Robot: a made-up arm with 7 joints.
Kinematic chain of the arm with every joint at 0, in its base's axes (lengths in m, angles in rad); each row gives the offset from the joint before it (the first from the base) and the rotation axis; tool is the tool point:
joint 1: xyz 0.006 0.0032 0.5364 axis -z
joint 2: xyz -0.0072 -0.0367 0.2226 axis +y
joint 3: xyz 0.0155 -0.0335 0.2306 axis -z
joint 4: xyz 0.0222 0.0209 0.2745 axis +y
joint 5: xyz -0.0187 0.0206 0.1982 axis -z
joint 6: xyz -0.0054 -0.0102 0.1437 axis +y
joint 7: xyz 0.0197 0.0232 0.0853 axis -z
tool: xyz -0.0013 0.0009 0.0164
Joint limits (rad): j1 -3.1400..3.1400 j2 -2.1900..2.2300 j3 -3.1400..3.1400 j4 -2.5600..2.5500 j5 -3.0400..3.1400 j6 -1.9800..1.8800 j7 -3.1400..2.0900
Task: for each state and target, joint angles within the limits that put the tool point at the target. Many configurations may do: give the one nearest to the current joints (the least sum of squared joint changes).
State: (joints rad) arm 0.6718 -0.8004 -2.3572 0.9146 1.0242 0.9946 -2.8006
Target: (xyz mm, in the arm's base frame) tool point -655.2 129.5 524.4
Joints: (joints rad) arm 0.0668 -1.3947 -2.8016 1.1751 0.9080 0.9767 -2.8014
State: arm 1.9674 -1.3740 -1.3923 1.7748 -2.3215 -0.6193 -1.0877
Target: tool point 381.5 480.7 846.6
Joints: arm 1.5532 -1.5116 -1.4794 1.6438 -2.3125 -0.6136 -1.0875
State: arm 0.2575 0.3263 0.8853 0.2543 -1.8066 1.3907 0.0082
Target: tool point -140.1 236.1 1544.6
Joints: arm 0.5806 -0.3086 0.7561 -0.2695 -1.9163 1.3432 0.0096
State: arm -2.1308 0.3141 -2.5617 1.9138 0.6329 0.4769 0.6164
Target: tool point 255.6 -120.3 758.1
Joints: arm -2.5373 -0.5405 -2.9054 2.5215 0.5397 0.3751 0.6168
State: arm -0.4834 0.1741 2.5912 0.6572 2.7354 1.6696 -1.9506
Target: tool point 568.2 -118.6 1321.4
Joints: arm -0.0843 0.9011 2.4220 0.7359 2.7898 1.8785 -1.9539
